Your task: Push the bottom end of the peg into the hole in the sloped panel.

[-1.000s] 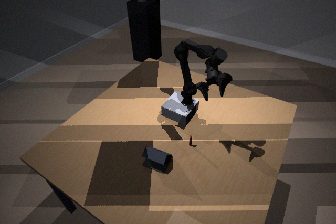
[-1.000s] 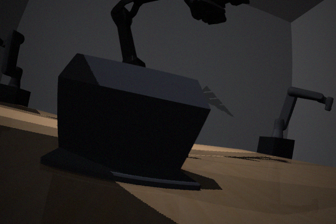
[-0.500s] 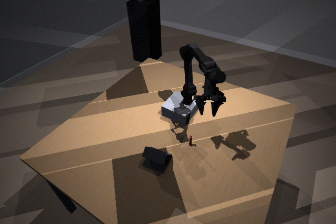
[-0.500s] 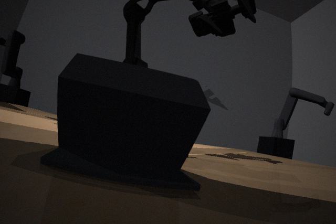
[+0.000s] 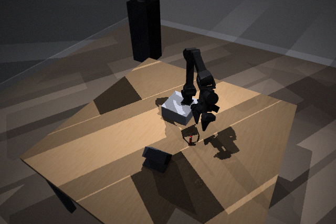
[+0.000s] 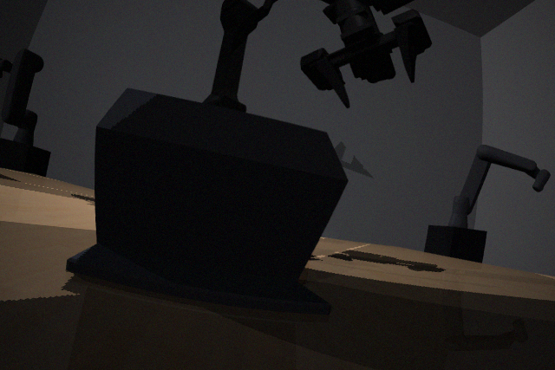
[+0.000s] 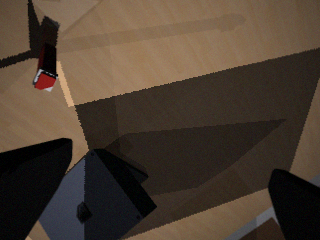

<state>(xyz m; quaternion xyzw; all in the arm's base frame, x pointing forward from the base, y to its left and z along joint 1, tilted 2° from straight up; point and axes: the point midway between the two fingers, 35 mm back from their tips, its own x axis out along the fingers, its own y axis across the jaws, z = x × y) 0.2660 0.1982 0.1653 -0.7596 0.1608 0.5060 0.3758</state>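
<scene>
Now: gripper tip 15 cm above the peg, 6 cm to the left of it and 2 cm past it. Round my gripper tip: sloped panel 17 cm to the right, 17 cm below, 16 cm ahead.
</scene>
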